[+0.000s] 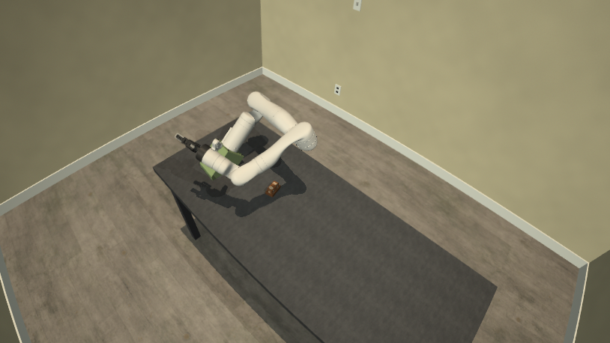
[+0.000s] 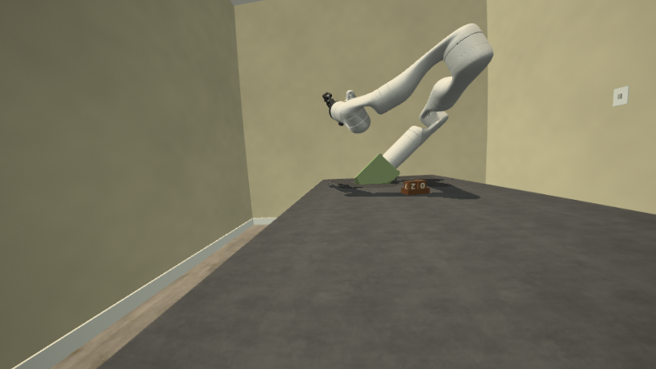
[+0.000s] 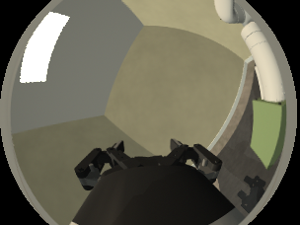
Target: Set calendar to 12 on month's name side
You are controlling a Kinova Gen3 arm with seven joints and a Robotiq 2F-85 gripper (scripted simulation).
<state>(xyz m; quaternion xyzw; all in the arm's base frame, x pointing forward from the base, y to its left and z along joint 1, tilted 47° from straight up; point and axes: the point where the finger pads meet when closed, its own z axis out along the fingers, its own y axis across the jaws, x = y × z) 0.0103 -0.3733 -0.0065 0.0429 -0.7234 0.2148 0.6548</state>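
Now: the brown calendar tray 35 cm below my hand, 28 cm ahead of it and 27 cm to the left of it.
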